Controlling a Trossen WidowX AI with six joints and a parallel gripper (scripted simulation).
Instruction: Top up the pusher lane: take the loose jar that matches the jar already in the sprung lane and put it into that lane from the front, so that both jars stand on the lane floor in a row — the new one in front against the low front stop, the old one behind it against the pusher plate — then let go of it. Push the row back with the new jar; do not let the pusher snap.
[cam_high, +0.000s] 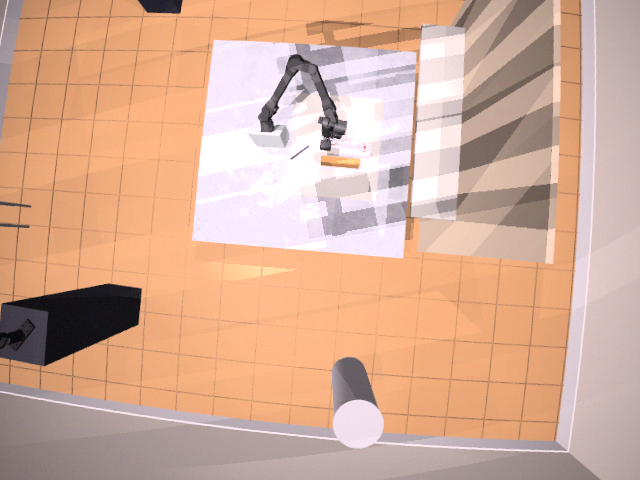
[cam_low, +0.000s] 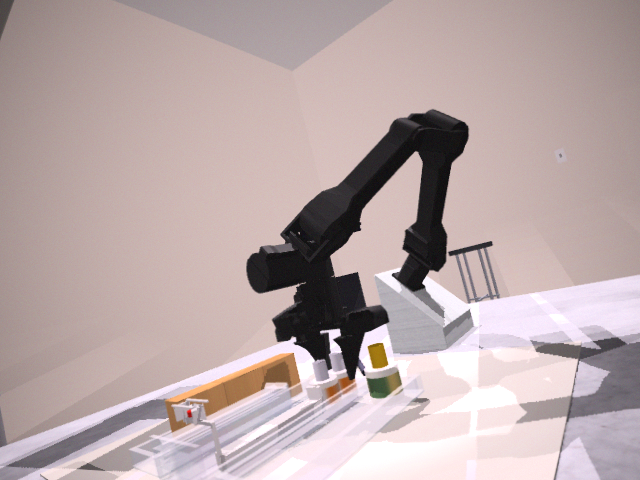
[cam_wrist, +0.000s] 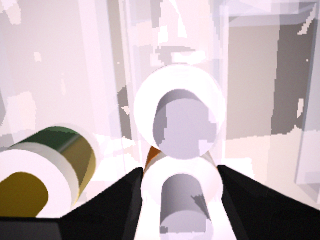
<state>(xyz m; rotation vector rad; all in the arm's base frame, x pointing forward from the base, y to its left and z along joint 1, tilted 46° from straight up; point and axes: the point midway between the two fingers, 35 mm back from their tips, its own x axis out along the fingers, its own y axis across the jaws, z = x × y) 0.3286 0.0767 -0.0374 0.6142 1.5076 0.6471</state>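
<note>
Now: the clear sprung lane 150 mm ahead of my gripper tip, 20 mm to the right of it and 10 mm below it. Also, from my gripper tip: thin dark rod 160 mm behind, 80 mm to the right, 20 mm below; then red mark 230 mm ahead, 40 mm to the right, 40 mm above.
</note>
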